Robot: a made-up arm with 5 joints.
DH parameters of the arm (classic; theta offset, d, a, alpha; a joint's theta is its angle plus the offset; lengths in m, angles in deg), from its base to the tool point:
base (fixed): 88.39 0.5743 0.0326 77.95
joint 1: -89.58 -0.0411 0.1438 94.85
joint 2: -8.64 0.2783 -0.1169 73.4
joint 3: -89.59 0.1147 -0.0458 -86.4
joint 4: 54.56 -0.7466 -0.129 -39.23
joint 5: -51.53 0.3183 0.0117 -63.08
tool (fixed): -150.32 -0.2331 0 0
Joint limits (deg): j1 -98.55..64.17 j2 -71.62..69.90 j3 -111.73..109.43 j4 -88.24..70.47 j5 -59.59..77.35
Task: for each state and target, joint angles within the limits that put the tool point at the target. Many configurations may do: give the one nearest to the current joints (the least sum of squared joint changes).
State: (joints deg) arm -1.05 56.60 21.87 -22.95 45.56
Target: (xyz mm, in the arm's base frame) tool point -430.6 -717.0 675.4
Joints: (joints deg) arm 1.50 41.38 -24.12 -30.15 5.61
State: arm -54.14 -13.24 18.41 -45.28 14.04
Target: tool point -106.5 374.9 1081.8
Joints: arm -65.03 -7.25 29.61 -43.52 17.00
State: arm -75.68 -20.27 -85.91 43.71 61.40
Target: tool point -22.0 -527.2 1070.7
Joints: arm -35.73 -35.24 -65.70 50.81 69.35
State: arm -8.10 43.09 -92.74 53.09 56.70
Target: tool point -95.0 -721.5 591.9
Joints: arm -19.17 61.72 -111.73 39.21 62.83
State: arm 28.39 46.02 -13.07 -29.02 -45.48
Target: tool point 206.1 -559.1 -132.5
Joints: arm 62.14 19.85 -43.12 -52.82 -45.20
